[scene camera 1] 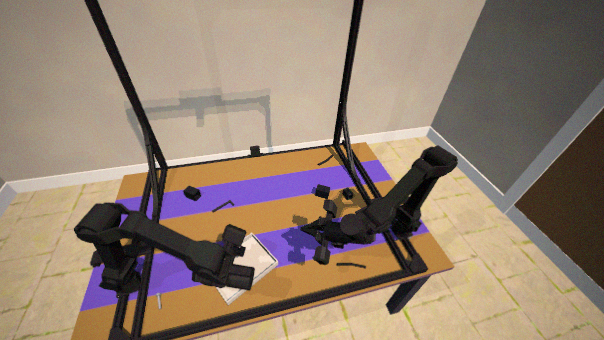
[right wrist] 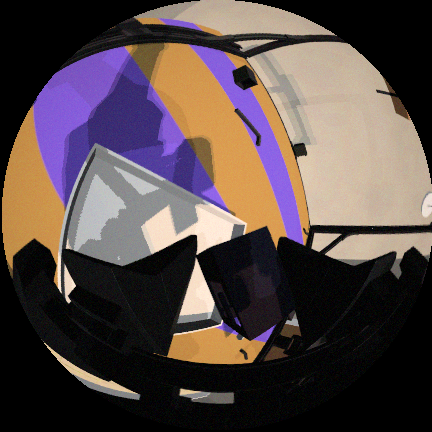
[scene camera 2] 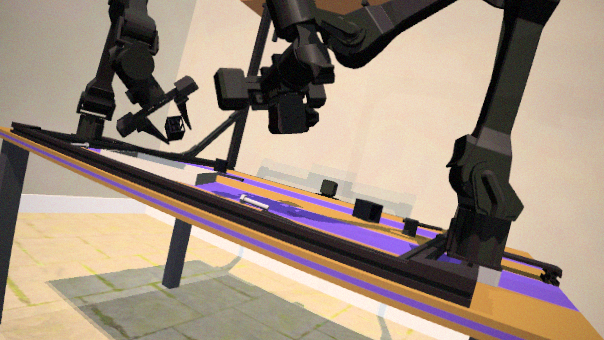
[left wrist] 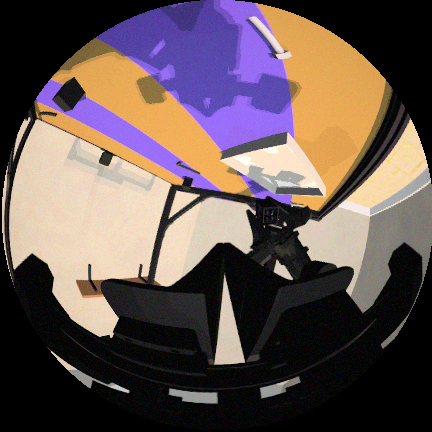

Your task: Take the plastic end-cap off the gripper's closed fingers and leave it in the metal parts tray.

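Seen in the pictures: left gripper, between the fingertips: point(scene camera 1: 300, 228) point(scene camera 2: 253, 108) point(left wrist: 222, 248); right gripper, between the fingertips: point(scene camera 1: 233, 245) point(right wrist: 238, 242) point(scene camera 2: 180, 136) point(left wrist: 256, 202); left arm's base, origin of its link: point(scene camera 1: 401, 231) point(right wrist: 275, 339) point(scene camera 2: 472, 259); right arm's base, origin of its link: point(scene camera 1: 128, 284) point(scene camera 2: 87, 138).
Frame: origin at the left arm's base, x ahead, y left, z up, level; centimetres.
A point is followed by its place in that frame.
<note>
The black plastic end-cap point(scene camera 2: 175, 128) @(x 61.5, y -9.6, z 7.9 cm) point(left wrist: 270, 215) @(x 60.3, y -7.5, z 8.6 cm) point(right wrist: 245, 285) @(x 62.5, y -8.4, z 8.9 cm) is a hollow box with an open, ribbed side. My right gripper point(scene camera 1: 240, 253) @(x 61.2, y -11.3, z 6.4 cm) point(scene camera 2: 179, 135) @(x 61.2, y -11.3, z 6.4 cm) point(right wrist: 238, 242) @(x 61.2, y -11.3, z 6.4 cm) is shut on it, and the cap sits tilted between the fingertips, raised above the table. In scene camera 1 the cap is hidden by the gripper, which overlaps the tray. The pale, shallow metal parts tray point(scene camera 1: 261, 260) @(x 53.4, y -7.4, z -1.6 cm) point(scene camera 2: 165, 172) @(x 53.9, y -1.8, z -0.8 cm) point(left wrist: 292, 160) @(x 56.3, y -4.3, z -1.6 cm) point(right wrist: 107, 200) @(x 68.3, y -8.9, z -1.6 cm) lies below; its visible floor bears shadows. My left gripper point(scene camera 1: 303, 228) @(x 40.1, y -5.1, z 14.5 cm) point(left wrist: 222, 248) @(x 40.1, y -5.1, z 14.5 cm) is shut and empty, well apart from the cap.
Black blocks point(scene camera 1: 192, 192) @(x 73.0, y -44.2, z 2.2 cm) point(scene camera 1: 322, 190) @(x 21.1, y -27.7, z 2.0 cm) point(scene camera 1: 347, 193) @(x 11.1, y -23.4, z 1.0 cm) and a bent key point(scene camera 1: 223, 205) @(x 62.1, y -36.2, z -1.4 cm) lie further back. A pale bolt point(scene camera 2: 255, 202) @(x 33.2, y -1.6, z -1.1 cm) point(left wrist: 267, 36) lies beyond the tray, and another bolt point(scene camera 1: 159, 300) @(x 86.3, y -4.9, z -1.1 cm) is at the lower left. A dark rod point(scene camera 1: 351, 265) @(x 24.4, y 5.1, z -1.5 cm) lies near the front frame rail.
</note>
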